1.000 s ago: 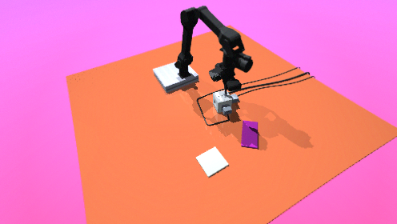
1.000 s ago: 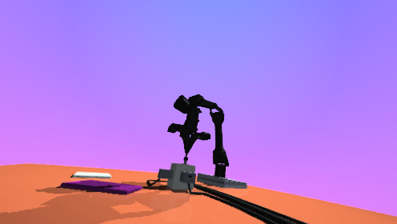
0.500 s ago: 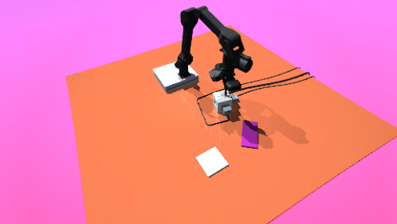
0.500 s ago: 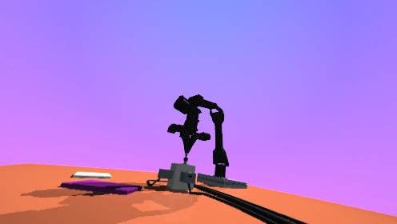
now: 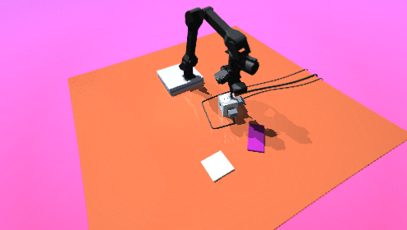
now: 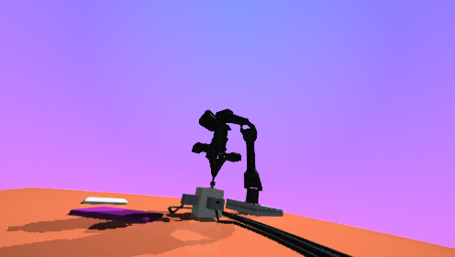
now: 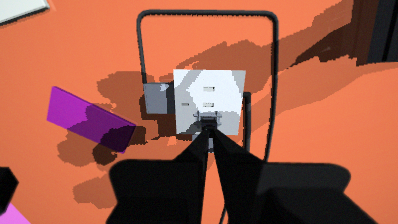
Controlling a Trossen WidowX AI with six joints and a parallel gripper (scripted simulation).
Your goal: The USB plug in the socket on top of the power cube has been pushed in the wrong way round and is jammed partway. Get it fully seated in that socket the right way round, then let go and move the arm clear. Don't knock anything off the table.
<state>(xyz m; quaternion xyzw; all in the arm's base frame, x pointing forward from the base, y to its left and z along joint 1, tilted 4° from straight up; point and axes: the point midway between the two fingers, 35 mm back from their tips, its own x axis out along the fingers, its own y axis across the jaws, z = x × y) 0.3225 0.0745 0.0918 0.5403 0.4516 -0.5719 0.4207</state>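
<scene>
Right now my gripper tip is 20 mm above the dark USB plug. Round my gripper tip: white flat slab (240 mm ahead, 240 mm to the right, 110 mm below); purple flat slab (220 mm ahead, 10 mm to the right, 110 mm below).
</scene>
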